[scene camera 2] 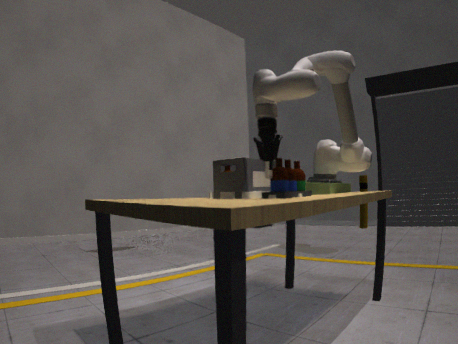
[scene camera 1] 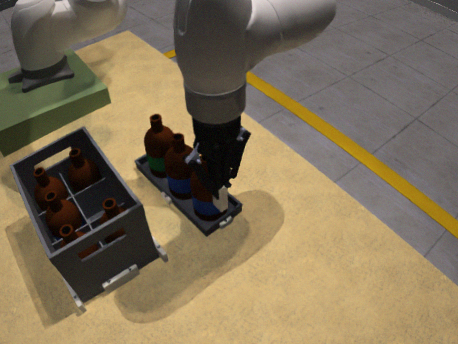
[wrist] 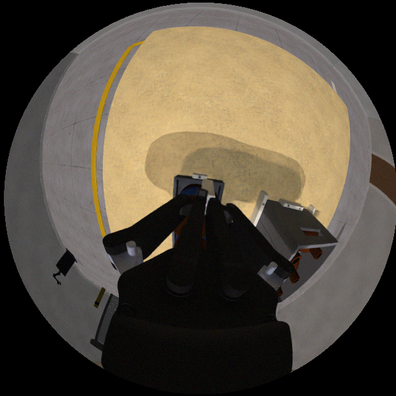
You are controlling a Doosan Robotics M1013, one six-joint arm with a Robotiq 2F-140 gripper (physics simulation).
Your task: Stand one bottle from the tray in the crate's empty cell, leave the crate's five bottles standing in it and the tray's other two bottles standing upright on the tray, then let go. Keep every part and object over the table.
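Places are measured from the arm's base along level axes (x up, y right, z ahead), in centimetres.
Pixels of known places: gripper, between the fingertips: (scene camera 2: 268,178) (scene camera 1: 220,206); arm's base, origin of its link: (scene camera 2: 324,182) (scene camera 1: 45,73).
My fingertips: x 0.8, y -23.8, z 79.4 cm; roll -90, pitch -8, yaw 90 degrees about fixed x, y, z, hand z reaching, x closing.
For each thing: its middle in the pictures, then the offset to it from my fingertips. "spot": a spot on its surface instead.
- nearest tray bottle, middle of its body: (scene camera 1: 208,184) (scene camera 2: 279,177) dx +0.4, dy -0.5, dz -5.8 cm
- second blue-labelled bottle, middle of its body: (scene camera 1: 181,163) (scene camera 2: 288,178) dx +0.4, dy +1.7, dz -14.1 cm
- green-labelled bottle, middle of its body: (scene camera 1: 160,143) (scene camera 2: 297,178) dx +0.4, dy +3.2, dz -22.6 cm
- dark tray, a spot on its surface: (scene camera 1: 207,229) spot: dx -5.3, dy +3.4, dz +0.2 cm
- grey crate, middle of its body: (scene camera 1: 80,211) (scene camera 2: 247,179) dx +0.9, dy +25.7, dz -12.4 cm
My gripper (scene camera 1: 220,199) (scene camera 2: 268,172) (wrist: 206,187) is shut and empty, fingertips together, pointing down right beside the nearest tray bottle (scene camera 1: 202,207) (scene camera 2: 279,185) (wrist: 190,191), which has a blue label. Whether they touch is unclear. This bottle, a second blue-labelled bottle (scene camera 1: 179,187) and a green-labelled bottle (scene camera 1: 157,163) (scene camera 2: 300,185) stand upright in a row on the dark tray (scene camera 1: 207,229) (wrist: 218,186). The grey crate (scene camera 1: 115,262) (scene camera 2: 240,175) (wrist: 285,222) holds five brown bottles; its empty cell is the middle one on the tray side. The fingers partly hide the nearest bottle.
The crate stands beside the tray, with a narrow gap between them. Pale brackets (scene camera 1: 120,278) sit along the crate's base. The arm's green base block (scene camera 1: 55,105) (scene camera 2: 337,187) is beyond the crate. The table's edge runs past the tray's far side.
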